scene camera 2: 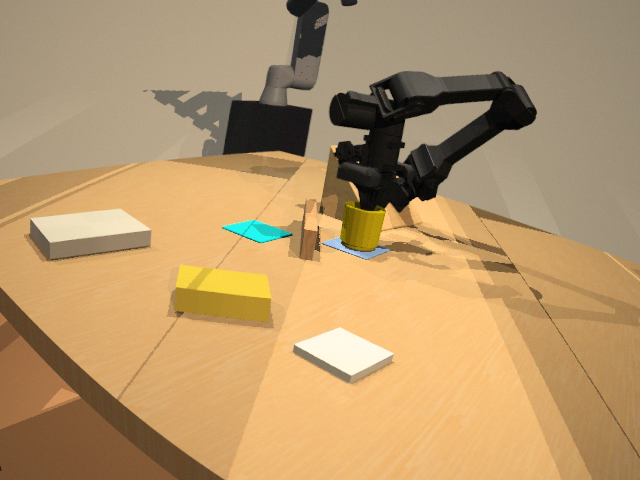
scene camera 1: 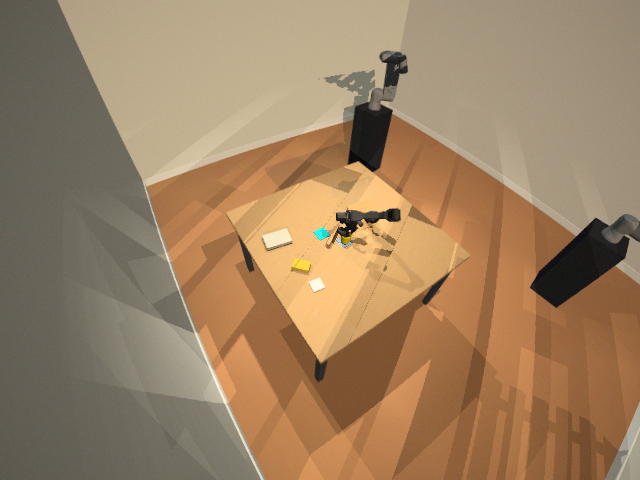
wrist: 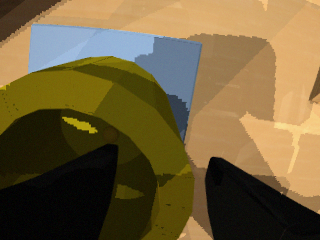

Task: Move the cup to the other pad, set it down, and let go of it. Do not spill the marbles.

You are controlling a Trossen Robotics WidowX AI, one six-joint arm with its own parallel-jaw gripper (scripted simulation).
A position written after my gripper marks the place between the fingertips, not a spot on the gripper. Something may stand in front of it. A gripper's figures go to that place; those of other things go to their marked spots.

Labels:
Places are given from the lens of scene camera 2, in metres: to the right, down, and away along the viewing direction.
my gripper [scene camera 2: 369, 219]: 0.09, -0.04, 0.96
yellow cup [scene camera 2: 361, 229]: 0.07, -0.02, 0.91
flat white block [scene camera 2: 345, 355]: 0.03, 0.12, 0.55
The marked spots on the yellow cup and the flat white block are 0.39 m apart.

